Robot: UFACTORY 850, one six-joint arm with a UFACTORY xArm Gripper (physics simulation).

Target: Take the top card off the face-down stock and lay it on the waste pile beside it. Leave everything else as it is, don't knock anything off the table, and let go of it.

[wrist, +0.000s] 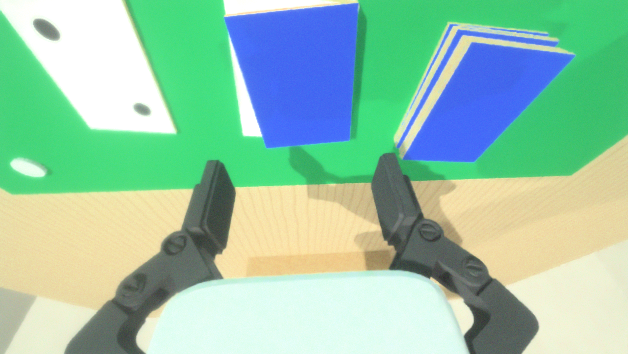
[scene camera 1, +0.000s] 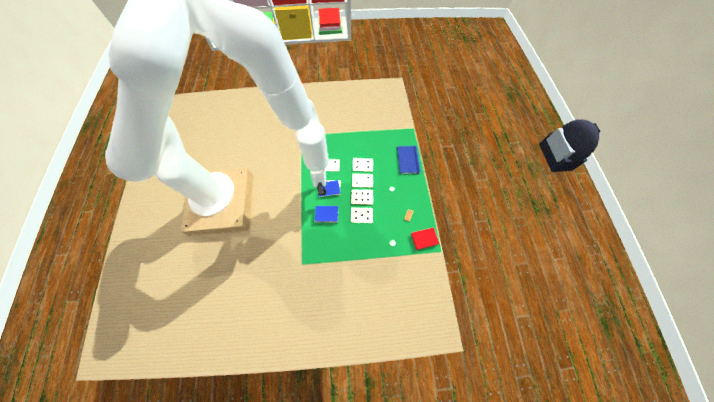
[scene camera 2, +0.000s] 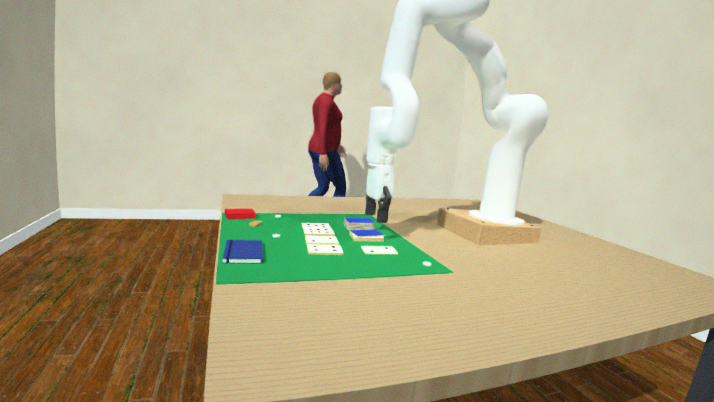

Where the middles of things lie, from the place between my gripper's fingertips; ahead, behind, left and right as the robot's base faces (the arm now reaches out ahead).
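There's a green mat [scene camera 1: 325, 242] that's 7 cm below my hand, 17 cm ahead of it and 3 cm to the right of it. And the white card [wrist: 98, 61], that's 6 cm below my hand, 5 cm ahead of it and 11 cm to the left.
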